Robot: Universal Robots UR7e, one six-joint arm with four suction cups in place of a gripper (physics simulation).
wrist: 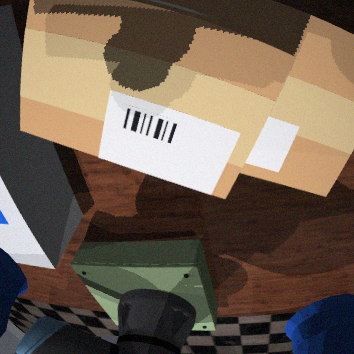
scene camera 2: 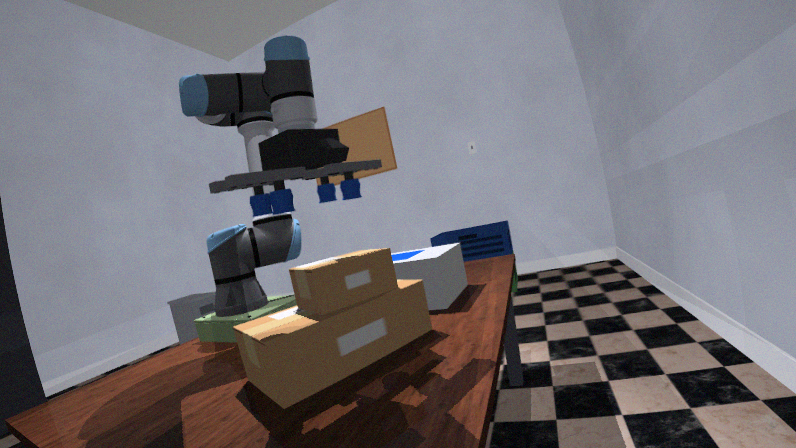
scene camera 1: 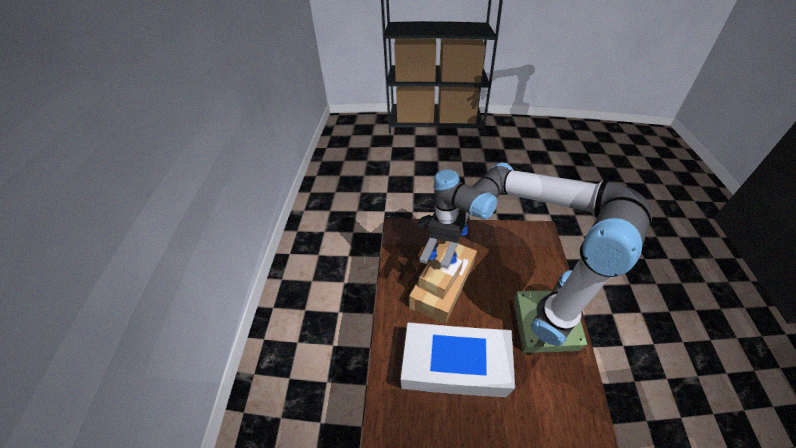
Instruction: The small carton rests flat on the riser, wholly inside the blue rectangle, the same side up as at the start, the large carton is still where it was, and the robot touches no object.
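Frame: origin at the arm's base, x ahead, y left, z up, level; millimetres.
Where they show: hand, its tool point: (wrist: 163, 242) (scene camera 2: 308, 206) (scene camera 1: 447, 243); arm's base, origin of its link: (wrist: 157, 309) (scene camera 2: 242, 308).
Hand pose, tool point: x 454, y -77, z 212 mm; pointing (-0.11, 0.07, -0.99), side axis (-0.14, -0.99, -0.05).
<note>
Things, the pixels of their top centre, and the offset from my tool point. Level surfaces: height alone.
- small carton, centre of its top: (wrist: 131, 92) (scene camera 2: 338, 258) (scene camera 1: 441, 267) 8 mm ahead, 38 mm left, 100 mm down
- large carton, centre of its top: (wrist: 197, 77) (scene camera 2: 330, 303) (scene camera 1: 445, 272) 4 mm back, 6 mm left, 173 mm down
- white riser, centre of its top: (scene camera 2: 386, 258) (scene camera 1: 459, 354) 107 mm back, 331 mm left, 152 mm down
- wooden table, height of its surface: 272 mm down
The small carton (scene camera 1: 440, 275) (scene camera 2: 328, 289) (wrist: 60, 75) lies flat on top of the large carton (scene camera 1: 431, 306) (scene camera 2: 311, 361) (wrist: 320, 155), its white barcode label facing up. The large carton rests slantwise on the table. The white riser (scene camera 1: 417, 356) (scene camera 2: 445, 281) (wrist: 25, 245) stands beside them, and its blue rectangle (scene camera 1: 458, 354) (scene camera 2: 406, 256) (wrist: 2, 218) is bare. My gripper (scene camera 1: 445, 250) (scene camera 2: 305, 195) is open, its four blue cups facing down. It hangs above the cartons with a visible gap and holds nothing. Two cups show at the wrist view's lower corners.
The wooden table (scene camera 1: 490, 422) (scene camera 2: 211, 411) carries the arm's green base (scene camera 1: 526, 311) (scene camera 2: 211, 332) (wrist: 185, 250), beside the riser. A black shelf rack (scene camera 1: 440, 30) with brown boxes stands at the far wall. A blue container (scene camera 2: 473, 239) shows behind the riser.
</note>
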